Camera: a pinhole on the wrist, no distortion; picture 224 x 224 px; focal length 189.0 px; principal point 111.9 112.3 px. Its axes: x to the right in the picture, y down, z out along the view. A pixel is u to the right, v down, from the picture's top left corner.
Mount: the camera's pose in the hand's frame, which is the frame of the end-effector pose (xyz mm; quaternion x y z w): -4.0 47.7 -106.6 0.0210 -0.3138 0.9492 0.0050
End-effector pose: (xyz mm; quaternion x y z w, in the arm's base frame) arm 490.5 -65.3 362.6 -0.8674 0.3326 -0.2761 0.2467
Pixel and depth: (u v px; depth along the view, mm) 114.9 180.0 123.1
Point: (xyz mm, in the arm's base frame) 494.0 -31.7 423.9
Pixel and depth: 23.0 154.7 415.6
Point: 844.1 8.8 476.4
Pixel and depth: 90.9 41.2 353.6
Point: 711.0 -2.8 228.3
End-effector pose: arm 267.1 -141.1 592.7 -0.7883 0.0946 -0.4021 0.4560
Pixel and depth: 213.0 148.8 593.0
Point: 208.1 442.6 662.5
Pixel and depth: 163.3 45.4 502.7
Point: 459.7 244.4 508.6
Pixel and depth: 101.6 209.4 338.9
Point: 262.0 52.6 823.2
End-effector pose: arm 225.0 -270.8 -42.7 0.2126 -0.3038 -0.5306 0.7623
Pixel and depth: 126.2 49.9 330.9
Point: 24.4 -279.1 77.0
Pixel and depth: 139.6 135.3 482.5
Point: -156.1 -316.2 -62.1
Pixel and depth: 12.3 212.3 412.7
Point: -30.5 -609.8 -168.9
